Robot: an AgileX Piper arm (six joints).
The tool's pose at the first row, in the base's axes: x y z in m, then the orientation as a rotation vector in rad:
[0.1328, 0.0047, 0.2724, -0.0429, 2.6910, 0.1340]
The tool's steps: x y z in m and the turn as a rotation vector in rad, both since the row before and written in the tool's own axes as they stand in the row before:
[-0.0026, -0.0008, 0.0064, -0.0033, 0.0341, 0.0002]
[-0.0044, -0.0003, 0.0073, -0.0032, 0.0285, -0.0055]
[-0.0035, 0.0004, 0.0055, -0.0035, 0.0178, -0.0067]
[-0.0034, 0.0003, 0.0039, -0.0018, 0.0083, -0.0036]
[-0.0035, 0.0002, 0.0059, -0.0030, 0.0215, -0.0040]
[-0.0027, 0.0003, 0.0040, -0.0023, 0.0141, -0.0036]
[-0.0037, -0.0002, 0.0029, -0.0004, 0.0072, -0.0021]
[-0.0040, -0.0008, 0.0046, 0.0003, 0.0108, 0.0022]
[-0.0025, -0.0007, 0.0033, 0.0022, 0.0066, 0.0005]
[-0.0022, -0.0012, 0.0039, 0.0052, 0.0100, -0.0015]
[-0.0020, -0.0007, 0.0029, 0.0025, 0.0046, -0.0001]
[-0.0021, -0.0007, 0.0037, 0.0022, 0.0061, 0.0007]
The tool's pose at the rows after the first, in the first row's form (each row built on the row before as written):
[0.1379, 0.0046, 0.2677, -0.0463, 2.7249, 0.1390]
[0.1449, 0.0051, 0.2628, -0.0571, 2.7528, 0.1422]
[0.1502, 0.0062, 0.2591, -0.0688, 2.7699, 0.1454]
[0.1547, 0.0070, 0.2567, -0.0750, 2.7778, 0.1470]
[0.1600, 0.0080, 0.2525, -0.0834, 2.7988, 0.1502]
[0.1638, 0.0089, 0.2497, -0.0904, 2.8124, 0.1525]
[0.1682, 0.0092, 0.2481, -0.0942, 2.8194, 0.1525]
[0.1735, 0.0091, 0.2449, -0.0921, 2.8304, 0.1525]
[0.1769, 0.0089, 0.2425, -0.0916, 2.8371, 0.1495]
[0.1802, 0.0083, 0.2393, -0.0936, 2.8472, 0.1417]
[0.1830, 0.0080, 0.2370, -0.0937, 2.8519, 0.1381]
[0.1861, 0.0078, 0.2340, -0.0928, 2.8581, 0.1350]

